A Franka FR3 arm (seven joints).
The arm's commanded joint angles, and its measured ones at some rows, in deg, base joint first. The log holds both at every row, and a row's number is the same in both.
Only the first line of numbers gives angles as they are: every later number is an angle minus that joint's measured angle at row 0.
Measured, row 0:
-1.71, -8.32, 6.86, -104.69, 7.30, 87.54, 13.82
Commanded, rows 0 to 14:
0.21, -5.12, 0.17, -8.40, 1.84, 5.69, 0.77
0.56, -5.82, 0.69, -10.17, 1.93, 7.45, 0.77
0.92, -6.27, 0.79, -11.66, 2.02, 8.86, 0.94
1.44, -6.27, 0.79, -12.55, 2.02, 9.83, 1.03
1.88, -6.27, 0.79, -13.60, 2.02, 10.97, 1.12
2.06, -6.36, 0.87, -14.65, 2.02, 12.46, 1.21
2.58, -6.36, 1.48, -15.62, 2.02, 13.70, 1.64
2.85, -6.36, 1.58, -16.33, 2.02, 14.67, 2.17
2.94, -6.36, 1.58, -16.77, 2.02, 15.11, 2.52
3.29, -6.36, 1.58, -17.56, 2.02, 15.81, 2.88
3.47, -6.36, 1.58, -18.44, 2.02, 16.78, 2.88
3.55, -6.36, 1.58, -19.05, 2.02, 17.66, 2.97
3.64, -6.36, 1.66, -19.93, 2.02, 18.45, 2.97
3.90, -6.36, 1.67, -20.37, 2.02, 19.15, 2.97
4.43, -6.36, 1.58, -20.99, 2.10, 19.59, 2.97
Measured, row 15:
3.17, -4.43, 1.73, -17.25, 0.98, 16.53, 2.13
